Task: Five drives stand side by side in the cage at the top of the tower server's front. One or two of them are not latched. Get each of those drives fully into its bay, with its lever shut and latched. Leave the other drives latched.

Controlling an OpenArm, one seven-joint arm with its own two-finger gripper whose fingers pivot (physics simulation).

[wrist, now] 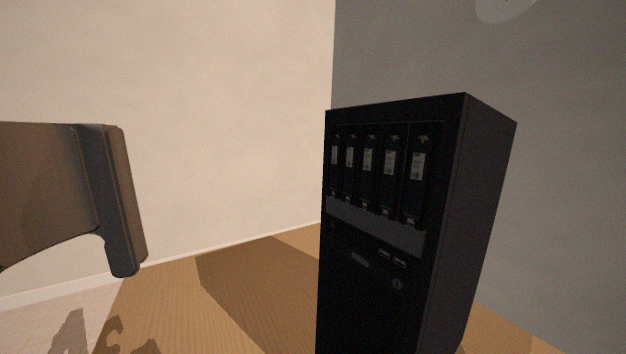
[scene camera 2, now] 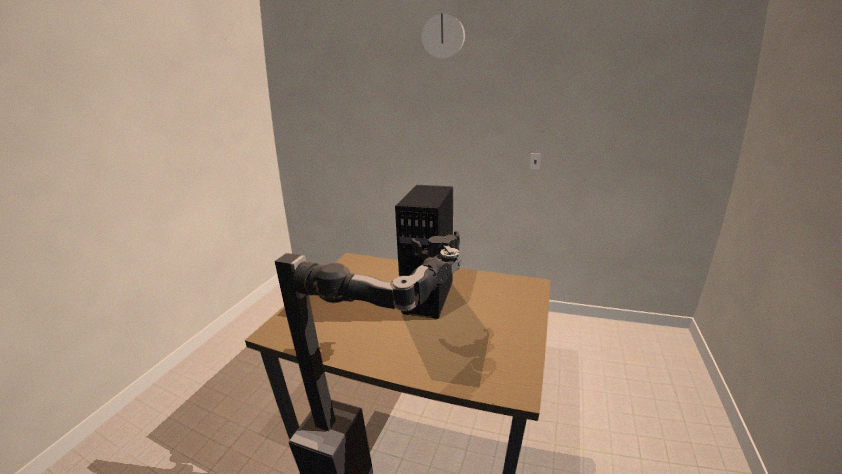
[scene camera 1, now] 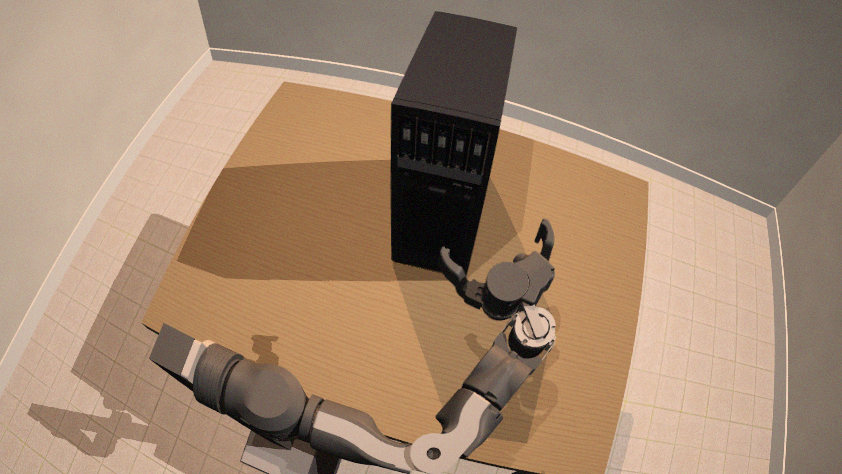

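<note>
The black tower server (scene camera 1: 459,64) (scene camera 2: 434,196) (wrist: 480,190) stands upright on the table. Five drives stand side by side in its cage, from the leftmost drive (scene camera 1: 406,135) (wrist: 334,175) to the rightmost drive (scene camera 1: 477,148) (wrist: 416,192). In the wrist view all five fronts look alike, with no lever seen swung out; whether each latch is caught is too small and dark to tell. My gripper (scene camera 1: 493,236) (scene camera 2: 436,238) is open and empty, its fingers wide apart, in front of the tower's right side and lower than the drives. One finger shows at the left in the wrist view.
The wooden table (scene camera 1: 329,317) (scene camera 2: 512,329) (wrist: 170,295) carries the tower. A grey ledge (scene camera 1: 436,169) (wrist: 375,225) runs below the drives, with ports and a round lock under it. The arm reaches in from its post (scene camera 2: 306,341) at the table's front left. Walls stand behind and beside the table.
</note>
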